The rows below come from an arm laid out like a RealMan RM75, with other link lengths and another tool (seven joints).
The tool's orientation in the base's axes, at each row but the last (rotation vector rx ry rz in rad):
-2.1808 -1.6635 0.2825
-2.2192 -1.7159 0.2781
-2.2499 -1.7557 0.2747
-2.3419 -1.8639 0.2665
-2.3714 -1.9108 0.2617
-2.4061 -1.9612 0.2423
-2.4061 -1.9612 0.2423
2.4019 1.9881 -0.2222
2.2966 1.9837 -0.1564
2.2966 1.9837 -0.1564
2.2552 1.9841 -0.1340
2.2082 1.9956 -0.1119
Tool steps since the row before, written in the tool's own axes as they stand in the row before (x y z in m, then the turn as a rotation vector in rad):
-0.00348 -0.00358 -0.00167 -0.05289 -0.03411 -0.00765
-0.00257 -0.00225 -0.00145 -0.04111 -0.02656 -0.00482
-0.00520 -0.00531 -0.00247 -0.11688 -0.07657 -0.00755
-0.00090 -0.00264 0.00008 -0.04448 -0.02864 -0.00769
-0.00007 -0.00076 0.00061 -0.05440 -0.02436 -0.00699
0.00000 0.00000 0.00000 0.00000 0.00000 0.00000
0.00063 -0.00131 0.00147 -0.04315 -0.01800 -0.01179
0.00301 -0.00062 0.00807 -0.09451 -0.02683 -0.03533
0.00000 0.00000 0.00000 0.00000 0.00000 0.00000
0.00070 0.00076 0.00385 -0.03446 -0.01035 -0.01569
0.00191 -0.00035 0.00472 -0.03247 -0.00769 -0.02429
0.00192 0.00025 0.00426 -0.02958 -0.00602 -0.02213
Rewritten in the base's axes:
-0.00348 -0.00282 0.00276 -0.04185 -0.04432 0.01741
-0.00220 -0.00216 0.00207 -0.03296 -0.03429 0.01250
-0.00537 -0.00408 0.00398 -0.09661 -0.09665 0.03008
-0.00272 -0.00028 0.00054 -0.03522 -0.03688 0.01604
-0.00086 0.00007 -0.00046 -0.03327 -0.04751 0.01540
0.00000 0.00000 0.00000 0.00000 0.00000 0.00000
-0.00135 0.00077 -0.00136 -0.02425 -0.03748 0.01822
-0.00086 0.00223 -0.00830 -0.03984 -0.08352 0.04834
0.00000 0.00000 0.00000 0.00000 0.00000 0.00000
0.00081 0.00002 -0.00390 -0.01506 -0.02997 0.02040
0.00000 0.00116 -0.00497 -0.01235 -0.02698 0.02869
0.00068 0.00113 -0.00449 -0.01028 -0.02467 0.02621

